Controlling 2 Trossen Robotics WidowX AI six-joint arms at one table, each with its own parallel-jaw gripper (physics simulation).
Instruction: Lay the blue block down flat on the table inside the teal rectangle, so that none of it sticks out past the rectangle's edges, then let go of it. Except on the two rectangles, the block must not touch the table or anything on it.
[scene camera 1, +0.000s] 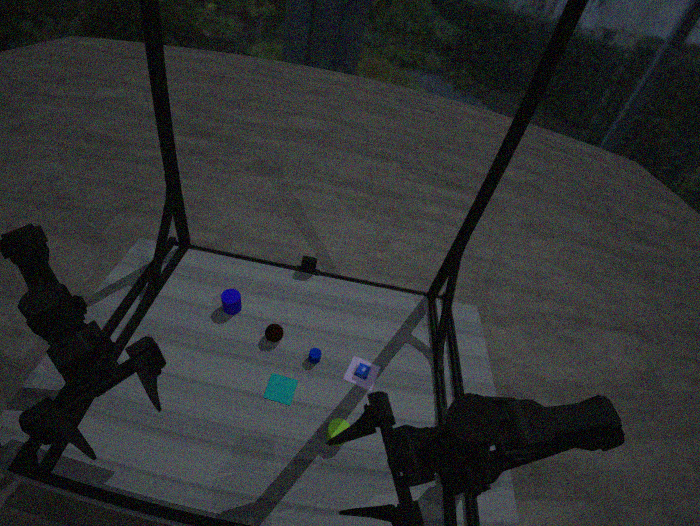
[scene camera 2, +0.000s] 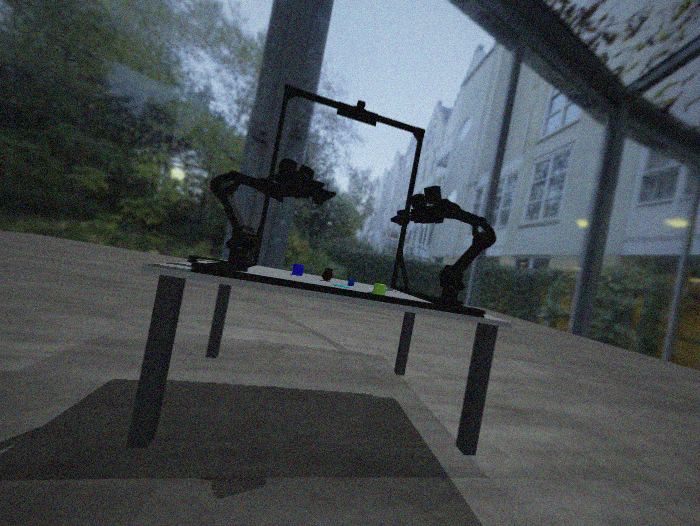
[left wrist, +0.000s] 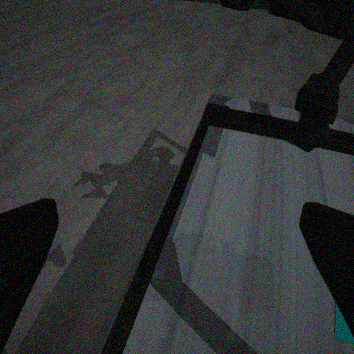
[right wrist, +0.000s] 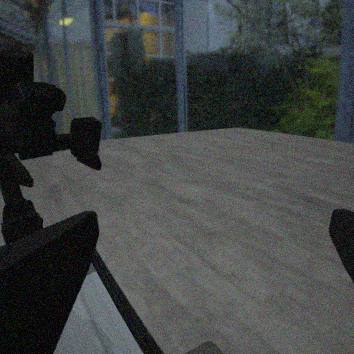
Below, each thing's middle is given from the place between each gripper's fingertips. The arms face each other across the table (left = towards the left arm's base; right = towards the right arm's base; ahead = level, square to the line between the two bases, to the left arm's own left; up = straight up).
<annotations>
My right hand is 340 mm above the teal rectangle (scene camera 1: 281, 389), 270 mm past it and 120 mm to the right of it.
Right now my left hand is 300 mm above the teal rectangle, 230 mm past it and 150 mm to the left of it.
</annotations>
